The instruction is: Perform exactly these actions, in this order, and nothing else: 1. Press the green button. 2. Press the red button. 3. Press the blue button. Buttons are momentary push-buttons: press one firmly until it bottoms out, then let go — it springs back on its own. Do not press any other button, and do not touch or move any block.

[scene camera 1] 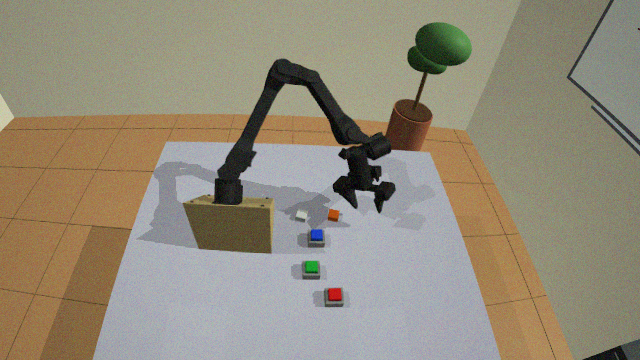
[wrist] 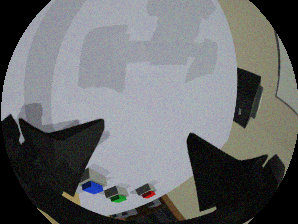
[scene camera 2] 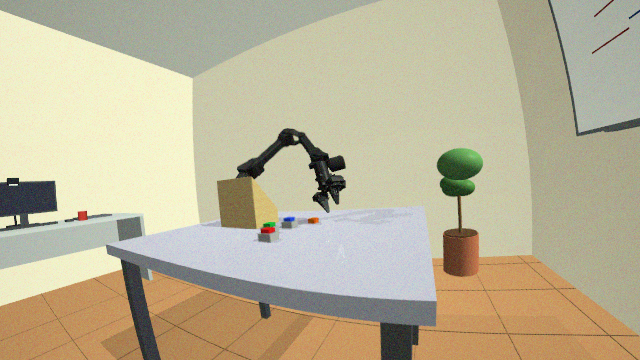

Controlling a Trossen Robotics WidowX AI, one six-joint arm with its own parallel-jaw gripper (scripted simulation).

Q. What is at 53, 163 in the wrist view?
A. My gripper.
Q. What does my gripper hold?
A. Nothing.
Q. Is my gripper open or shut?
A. Open.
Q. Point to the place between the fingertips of my gripper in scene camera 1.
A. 368, 210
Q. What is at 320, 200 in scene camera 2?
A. My gripper.
